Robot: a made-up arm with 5 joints.
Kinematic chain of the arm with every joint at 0, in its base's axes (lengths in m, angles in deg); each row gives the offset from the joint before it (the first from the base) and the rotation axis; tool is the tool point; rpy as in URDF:
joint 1: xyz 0 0 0.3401 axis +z
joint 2: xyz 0 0 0 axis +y
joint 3: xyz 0.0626 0 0.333 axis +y
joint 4: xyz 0.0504 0 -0.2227 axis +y
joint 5: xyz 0.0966 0 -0.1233 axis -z
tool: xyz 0 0 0 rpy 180 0 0
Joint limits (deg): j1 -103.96..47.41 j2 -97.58..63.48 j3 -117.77..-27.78 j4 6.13..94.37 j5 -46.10..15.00
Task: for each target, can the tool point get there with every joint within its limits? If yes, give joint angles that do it. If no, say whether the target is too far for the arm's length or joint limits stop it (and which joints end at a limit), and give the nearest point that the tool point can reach.
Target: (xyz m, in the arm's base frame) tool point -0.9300 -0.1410 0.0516
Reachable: no: too far | nearest point -0.6454 -0.0979 0.5712 | short by 0.594 m
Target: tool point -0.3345 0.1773 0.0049
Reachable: no: joint limits stop it (at a limit: joint 1, joint 2, joint 3) | nearest point -0.0257 -0.1032 0.1360 | short by 0.437 m
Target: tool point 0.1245 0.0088 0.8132
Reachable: yes | joints 4.05 -47.10 -66.73 37.61 -13.09
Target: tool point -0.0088 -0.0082 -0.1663
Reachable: no: joint limits stop it (at a limit: joint 1, joint 2, joint 3) | nearest point -0.0381 -0.1533 0.0872 | short by 0.294 m
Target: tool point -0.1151 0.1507 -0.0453
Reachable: no: joint limits stop it (at a limit: joint 1, joint 2, joint 3) | nearest point 0.0961 0.1046 0.0979 | short by 0.259 m
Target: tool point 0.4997 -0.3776 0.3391
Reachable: yes | joints -37.08 47.39 -93.07 16.63 -22.49
